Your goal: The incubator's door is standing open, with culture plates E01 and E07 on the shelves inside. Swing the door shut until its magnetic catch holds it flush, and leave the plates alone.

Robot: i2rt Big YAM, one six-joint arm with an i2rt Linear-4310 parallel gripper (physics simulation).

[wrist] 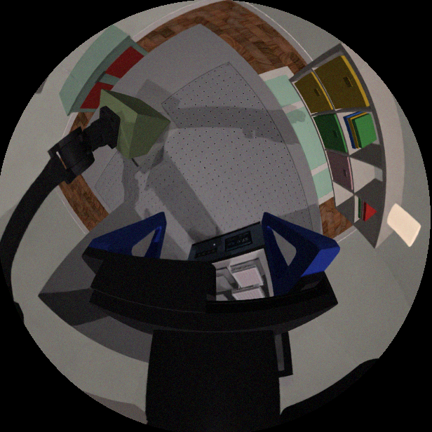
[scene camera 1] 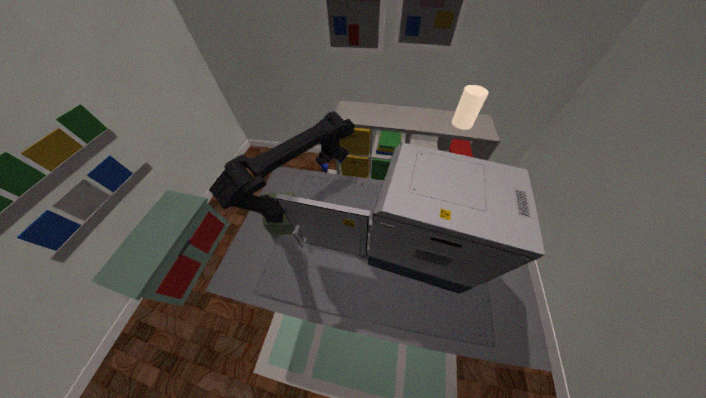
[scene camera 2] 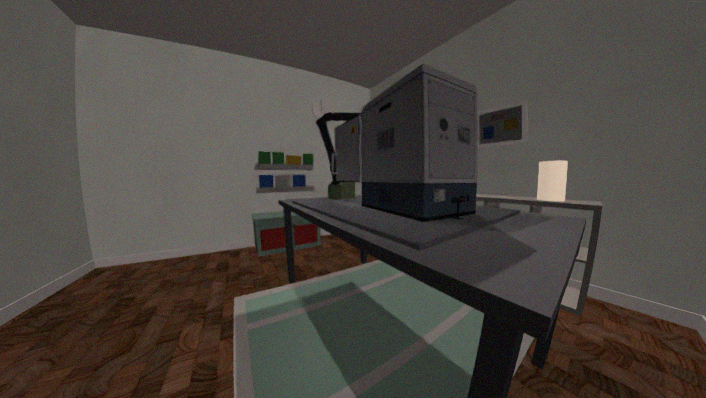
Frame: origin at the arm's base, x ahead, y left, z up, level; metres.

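Seen in the pictures: gripper, between the fingertips: (scene camera 1: pixel 332 167); arm's base, origin of its link: (scene camera 1: pixel 275 211).
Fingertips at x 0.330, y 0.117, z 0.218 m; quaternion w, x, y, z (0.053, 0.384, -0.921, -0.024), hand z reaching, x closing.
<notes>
Offsets run from my fingertips to a thing's middle. "spot": to the spot under its first point. Level surfaces: height alone.
The incubator (scene camera 1: pixel 460 182) (scene camera 2: pixel 392 155) (wrist: pixel 207 250) stands on the table. Its door {spot: dz +0.025, dx +0.003, dy -0.323 m} (scene camera 1: pixel 325 225) (scene camera 2: pixel 347 152) stands wide open, reaching out toward the arm's base, with a handle {spot: dz -0.159, dx -0.145, dy -0.291 m} (scene camera 1: pixel 300 237) (scene camera 2: pixel 334 164) near its free edge. My gripper (scene camera 1: pixel 332 167) (wrist: pixel 213 217) is open and empty, on the door's inner side, apart from the door in scene camera 1; it is hidden in scene camera 2. Through the incubator's opening in the wrist view, pale flat items (wrist: pixel 247 276) show on the shelves; their labels are unreadable, so I cannot tell E01 from E07.
The arm rises from a green base (scene camera 1: pixel 277 225) (scene camera 2: pixel 341 191) (wrist: pixel 137 125) beside the door's free edge. The table {dz -0.374 m} (scene camera 1: pixel 240 270) (scene camera 2: pixel 540 265) (wrist: pixel 195 45) carries a perforated board (wrist: pixel 225 135). A shelf unit (scene camera 1: pixel 400 117) with a glowing lamp (scene camera 1: pixel 470 107) (scene camera 2: pixel 552 181) (wrist: pixel 404 225) stands behind.
</notes>
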